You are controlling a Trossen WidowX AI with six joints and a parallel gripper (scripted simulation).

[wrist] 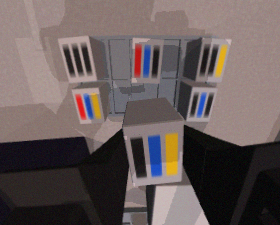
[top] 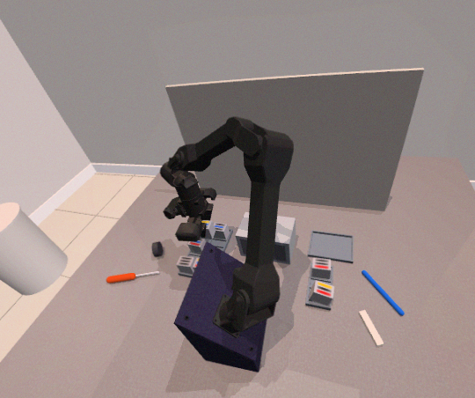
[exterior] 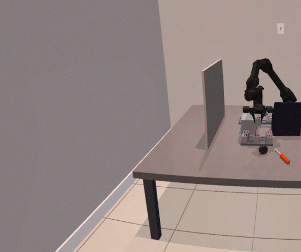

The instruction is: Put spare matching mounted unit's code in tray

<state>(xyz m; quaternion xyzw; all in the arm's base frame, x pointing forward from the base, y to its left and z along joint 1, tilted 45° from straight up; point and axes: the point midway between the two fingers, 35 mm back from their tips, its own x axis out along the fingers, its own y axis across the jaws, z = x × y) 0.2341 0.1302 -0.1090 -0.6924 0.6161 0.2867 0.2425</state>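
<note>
Now: gripper tip 360 mm to the left of the grey tray, 110 mm above it and 90 mm short of it. Also, from my gripper tip: grey mounted unit 160 mm to the right, 60 mm below, 60 mm ahead; then grey board 290 mm ahead, 180 mm to the right, 110 mm above; then black tape roll 190 mm to the left, 90 mm below, 40 mm behind.
</note>
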